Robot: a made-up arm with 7 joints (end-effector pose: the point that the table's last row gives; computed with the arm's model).
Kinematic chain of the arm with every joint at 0, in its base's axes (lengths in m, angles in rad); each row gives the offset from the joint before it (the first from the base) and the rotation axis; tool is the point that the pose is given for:
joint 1: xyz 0 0 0.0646 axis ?
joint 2: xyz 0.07 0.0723 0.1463 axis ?
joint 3: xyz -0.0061 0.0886 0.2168 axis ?
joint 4: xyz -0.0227 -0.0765 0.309 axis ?
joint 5: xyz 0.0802 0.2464 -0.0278 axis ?
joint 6: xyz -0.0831 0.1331 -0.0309 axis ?
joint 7: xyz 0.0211 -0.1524 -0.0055 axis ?
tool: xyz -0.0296 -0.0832 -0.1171
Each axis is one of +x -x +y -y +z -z.
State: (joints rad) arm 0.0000 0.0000 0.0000 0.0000 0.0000 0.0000 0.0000
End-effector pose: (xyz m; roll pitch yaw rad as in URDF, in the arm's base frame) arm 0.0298 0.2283 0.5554 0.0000 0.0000 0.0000
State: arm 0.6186 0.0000 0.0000 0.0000 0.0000 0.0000 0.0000
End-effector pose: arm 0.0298 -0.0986 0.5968 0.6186 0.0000 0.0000
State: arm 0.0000 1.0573 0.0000 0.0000 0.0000 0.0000 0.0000
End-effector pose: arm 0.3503 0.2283 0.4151 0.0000 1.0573 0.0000
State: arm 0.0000 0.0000 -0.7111 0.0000 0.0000 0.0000 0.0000
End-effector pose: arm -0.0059 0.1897 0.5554 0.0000 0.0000 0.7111
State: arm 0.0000 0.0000 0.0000 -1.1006 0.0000 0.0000 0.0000
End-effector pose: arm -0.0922 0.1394 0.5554 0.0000 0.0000 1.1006
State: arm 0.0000 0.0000 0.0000 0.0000 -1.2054 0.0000 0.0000
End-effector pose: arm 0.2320 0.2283 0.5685 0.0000 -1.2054 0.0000
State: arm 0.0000 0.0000 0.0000 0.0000 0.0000 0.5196 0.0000
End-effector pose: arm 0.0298 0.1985 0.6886 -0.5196 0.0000 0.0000
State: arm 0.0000 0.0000 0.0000 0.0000 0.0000 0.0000 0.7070
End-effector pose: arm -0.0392 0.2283 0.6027 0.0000 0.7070 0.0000
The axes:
joint 1: +x
joint 2: +y
joint 3: -z
joint 4: -z
joint 5: +y
joint 6: -x
joint 7: +y

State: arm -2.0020 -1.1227 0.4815 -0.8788 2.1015 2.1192 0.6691
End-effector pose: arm -0.3680 0.1443 -0.7031 1.4930 -0.6447 -0.0364
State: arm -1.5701 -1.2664 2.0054 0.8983 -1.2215 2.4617 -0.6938
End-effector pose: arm -0.4146 0.4696 0.3006 -0.8426 -0.5974 -2.6064
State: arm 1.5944 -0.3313 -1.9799 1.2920 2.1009 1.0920 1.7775
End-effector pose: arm 0.0219 -0.7196 0.6755 -2.8738 1.0423 -1.2028
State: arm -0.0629 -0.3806 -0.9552 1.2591 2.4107 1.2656 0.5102
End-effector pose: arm 0.2609 0.2640 0.7798 2.4349 0.8343 -2.7315
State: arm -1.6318 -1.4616 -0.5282 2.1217 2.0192 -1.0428 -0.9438
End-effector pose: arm -0.4940 0.5560 -0.2276 0.8777 -0.1449 -0.8873
